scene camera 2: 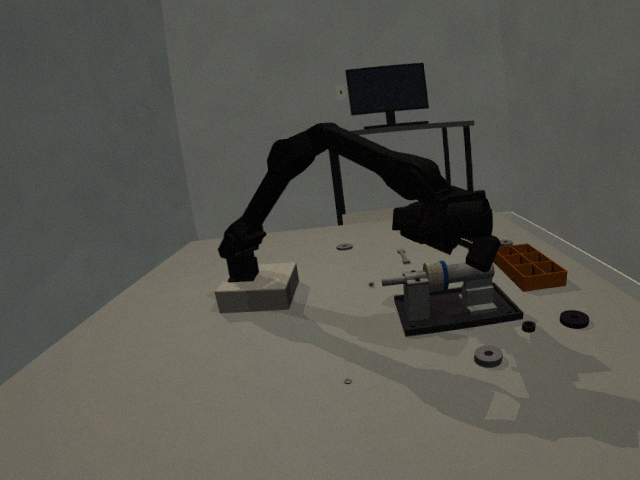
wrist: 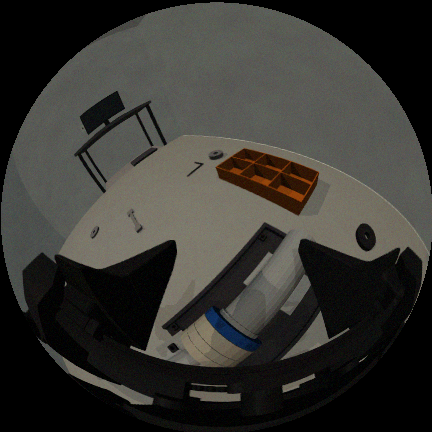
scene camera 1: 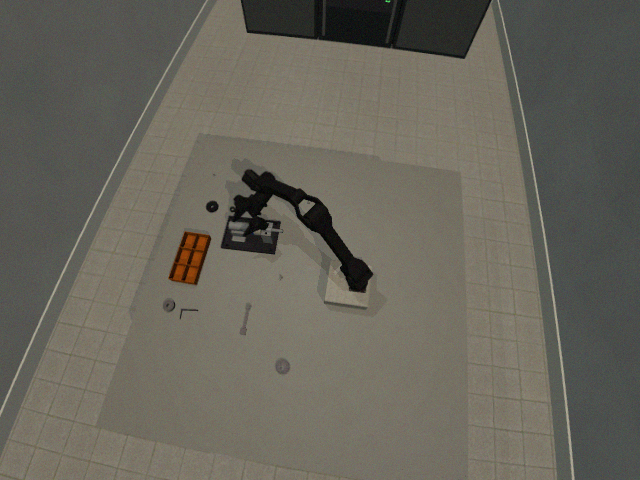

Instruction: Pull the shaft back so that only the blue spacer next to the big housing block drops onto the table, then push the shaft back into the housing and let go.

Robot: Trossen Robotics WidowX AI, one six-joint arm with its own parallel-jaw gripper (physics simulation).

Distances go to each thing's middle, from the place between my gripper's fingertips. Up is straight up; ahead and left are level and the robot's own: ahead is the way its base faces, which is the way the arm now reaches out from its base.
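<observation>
Blue spacer (wrist: 213, 315): my hand is 30 mm to the left of it, 50 mm past it and 40 mm above it. Orange compartment tray (scene camera 2: 529, 269), counted from my hand: 110 mm to the left, 200 mm ahead, 100 mm below.
</observation>
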